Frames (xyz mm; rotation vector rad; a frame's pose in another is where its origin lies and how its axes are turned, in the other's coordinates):
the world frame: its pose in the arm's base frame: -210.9 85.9 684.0 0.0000 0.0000 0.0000
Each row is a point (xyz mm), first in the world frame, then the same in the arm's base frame.
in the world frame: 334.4 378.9 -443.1
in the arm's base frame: 123.5 464.8 240.9
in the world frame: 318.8 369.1 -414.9
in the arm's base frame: 107.9 455.0 269.1
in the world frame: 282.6 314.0 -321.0
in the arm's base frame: 71.7 399.9 363.0
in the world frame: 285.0 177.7 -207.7
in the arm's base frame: 74.1 263.6 476.3
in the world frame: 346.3 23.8 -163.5
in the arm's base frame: 135.4 109.7 520.5
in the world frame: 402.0 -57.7 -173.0
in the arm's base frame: 191.1 28.2 511.0
